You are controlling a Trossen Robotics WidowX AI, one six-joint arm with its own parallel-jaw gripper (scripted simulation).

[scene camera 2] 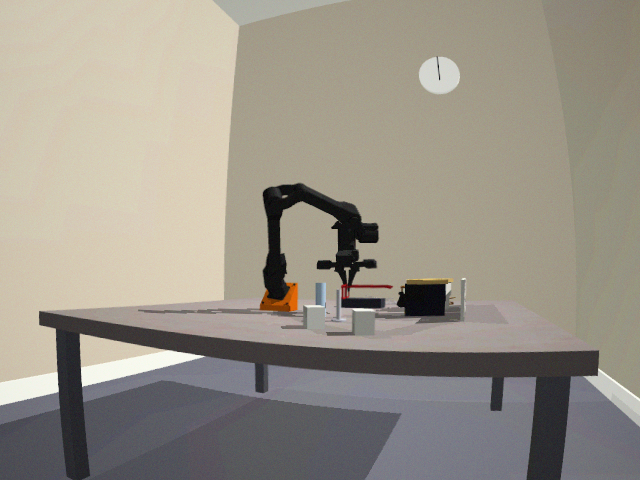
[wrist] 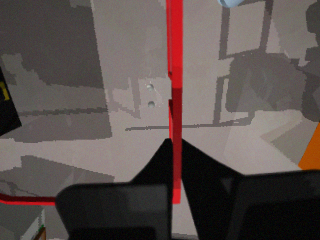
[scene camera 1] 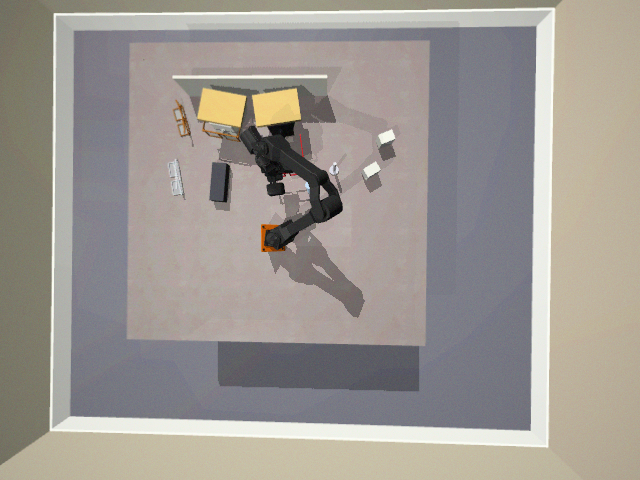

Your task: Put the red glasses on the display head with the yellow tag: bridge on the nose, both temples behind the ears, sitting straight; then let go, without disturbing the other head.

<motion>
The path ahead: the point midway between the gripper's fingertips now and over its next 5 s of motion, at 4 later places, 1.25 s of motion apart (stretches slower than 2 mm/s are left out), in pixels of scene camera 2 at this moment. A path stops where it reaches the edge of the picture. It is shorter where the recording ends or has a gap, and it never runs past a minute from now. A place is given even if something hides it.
My gripper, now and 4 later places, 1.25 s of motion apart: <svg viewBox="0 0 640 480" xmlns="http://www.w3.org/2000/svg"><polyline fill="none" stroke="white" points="347,291 362,292 379,292 394,292 396,292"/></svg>
</motion>
